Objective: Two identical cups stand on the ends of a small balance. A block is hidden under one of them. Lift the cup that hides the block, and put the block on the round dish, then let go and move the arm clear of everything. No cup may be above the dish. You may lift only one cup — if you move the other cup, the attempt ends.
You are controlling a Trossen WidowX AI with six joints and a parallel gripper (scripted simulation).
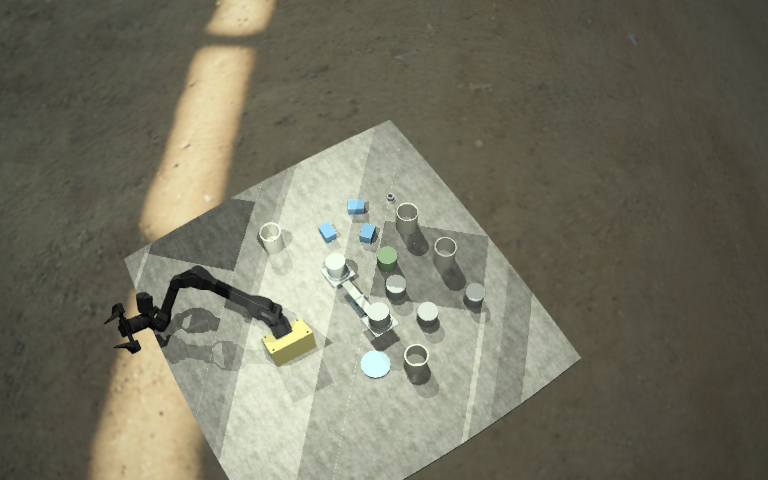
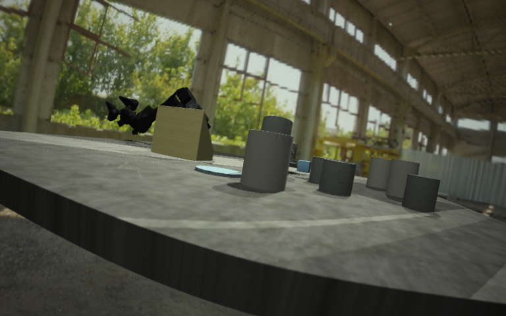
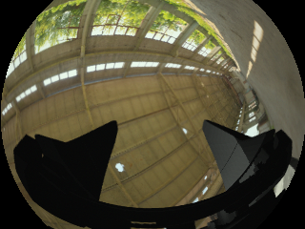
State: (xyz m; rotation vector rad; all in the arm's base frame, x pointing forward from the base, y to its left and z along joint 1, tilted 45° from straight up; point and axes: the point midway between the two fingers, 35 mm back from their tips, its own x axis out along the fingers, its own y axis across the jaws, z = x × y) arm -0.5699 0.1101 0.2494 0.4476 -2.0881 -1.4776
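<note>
Right now my gripper tip is 88 cm short of the teal block, 14 cm above it and 12 cm to the left of it. Also, from my gripper tip: round light-blue dish (82 cm ahead, 48 cm to the right, 18 cm below); small balance (90 cm ahead, 25 cm to the right, 16 cm below); green cylinder (104 cm ahead, 17 cm to the right, 15 cm below).
</note>
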